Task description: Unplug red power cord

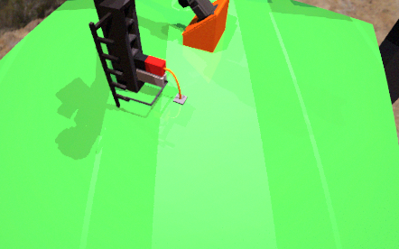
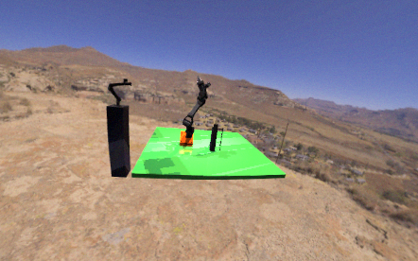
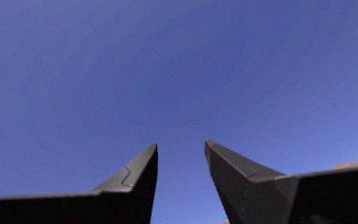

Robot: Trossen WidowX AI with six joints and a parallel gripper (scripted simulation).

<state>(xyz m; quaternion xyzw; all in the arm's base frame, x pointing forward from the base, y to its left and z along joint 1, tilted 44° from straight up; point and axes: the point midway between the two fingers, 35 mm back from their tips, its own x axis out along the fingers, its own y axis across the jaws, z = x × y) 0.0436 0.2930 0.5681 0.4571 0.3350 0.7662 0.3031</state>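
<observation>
Right now my gripper tip is 64 cm above the red plug, 24 cm short of it and 11 cm to the right of it. Round my gripper tip: grey anchor plate: 75 cm below, 25 cm ahead, 19 cm to the left.
</observation>
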